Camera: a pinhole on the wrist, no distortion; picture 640 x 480 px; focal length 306.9 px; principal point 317.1 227.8 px. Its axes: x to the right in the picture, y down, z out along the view. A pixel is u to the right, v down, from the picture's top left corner.
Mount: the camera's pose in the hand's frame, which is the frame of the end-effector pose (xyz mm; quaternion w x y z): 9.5 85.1 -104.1 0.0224 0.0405 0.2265 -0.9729
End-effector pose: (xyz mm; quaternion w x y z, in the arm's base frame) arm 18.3 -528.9 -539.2 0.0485 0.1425 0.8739 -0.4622
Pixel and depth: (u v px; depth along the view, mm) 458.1 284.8 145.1
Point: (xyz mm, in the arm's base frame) 78.7 -551.3 -525.6
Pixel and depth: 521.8 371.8 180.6
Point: 108.4 -600.0 -460.5
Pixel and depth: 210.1 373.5 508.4
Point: -255.8 -896.1 -443.7
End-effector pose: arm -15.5 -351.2 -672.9 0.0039 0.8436 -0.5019 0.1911
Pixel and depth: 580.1 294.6 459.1
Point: 69.0 56.1 -976.5
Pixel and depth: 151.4 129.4 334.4
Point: 102.2 -556.1 -867.0
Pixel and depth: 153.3 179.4 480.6
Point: 247.3 -592.6 -942.7
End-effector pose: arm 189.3 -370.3 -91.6 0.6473 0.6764 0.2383 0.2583
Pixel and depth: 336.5 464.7 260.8
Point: 208.4 -397.7 -304.2
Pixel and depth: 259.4 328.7 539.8
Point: 460.4 -532.8 -406.9
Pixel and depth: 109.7 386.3 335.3
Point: 451.7 -318.9 -299.0
